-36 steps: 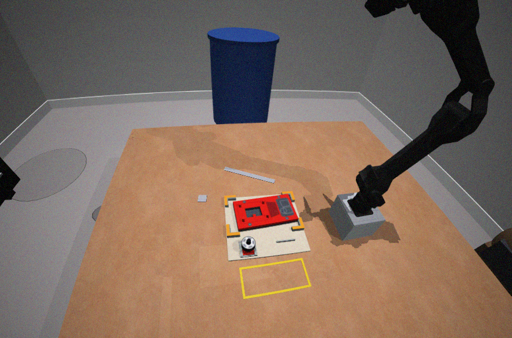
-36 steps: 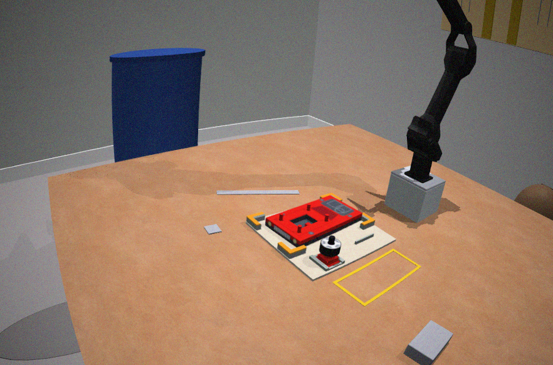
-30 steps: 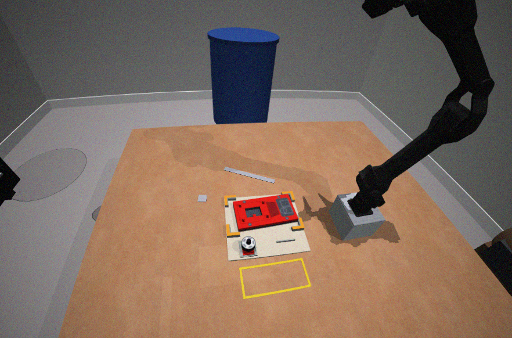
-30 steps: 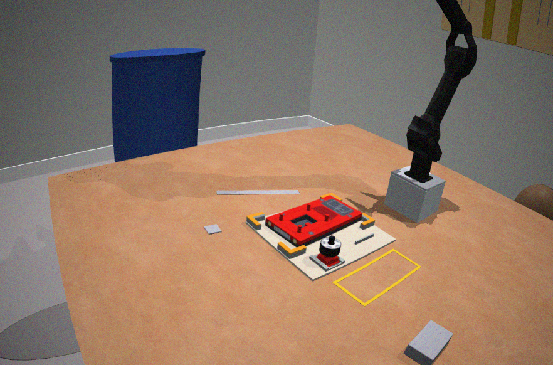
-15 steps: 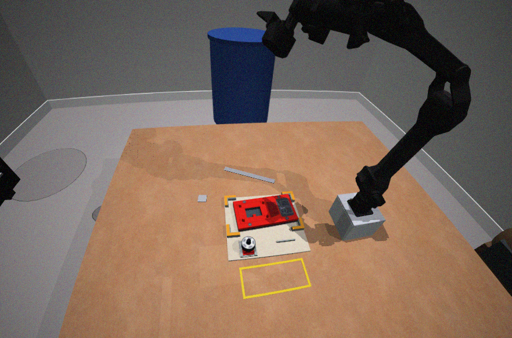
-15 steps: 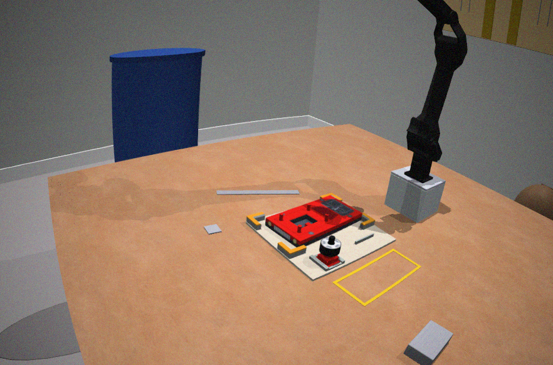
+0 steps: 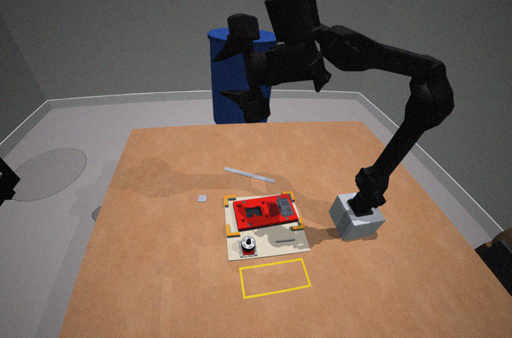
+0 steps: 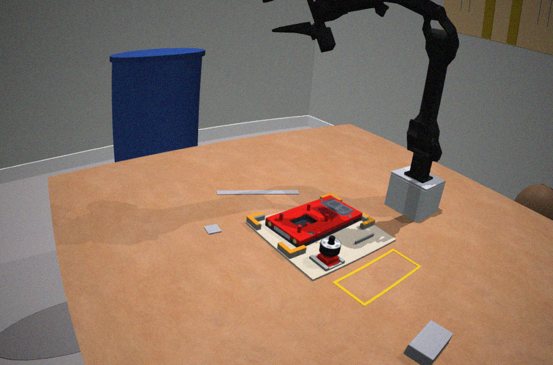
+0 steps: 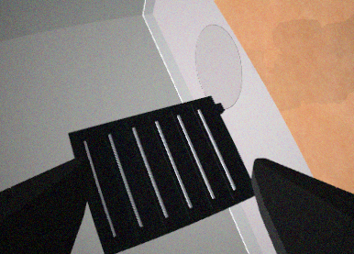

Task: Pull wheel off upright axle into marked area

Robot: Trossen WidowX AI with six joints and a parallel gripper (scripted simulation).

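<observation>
Right now my gripper tip is 40 cm above the wheel, 17 cm to the right of it and 6 cm past it. The rest, counted from my gripper tip: black axle: 41 cm below, 18 cm to the left, 6 cm behind; then grey strip: 44 cm below, 13 cm to the right, 11 cm behind; then small grey square: 44 cm below, 7 cm ahead, 4 cm to the right.
</observation>
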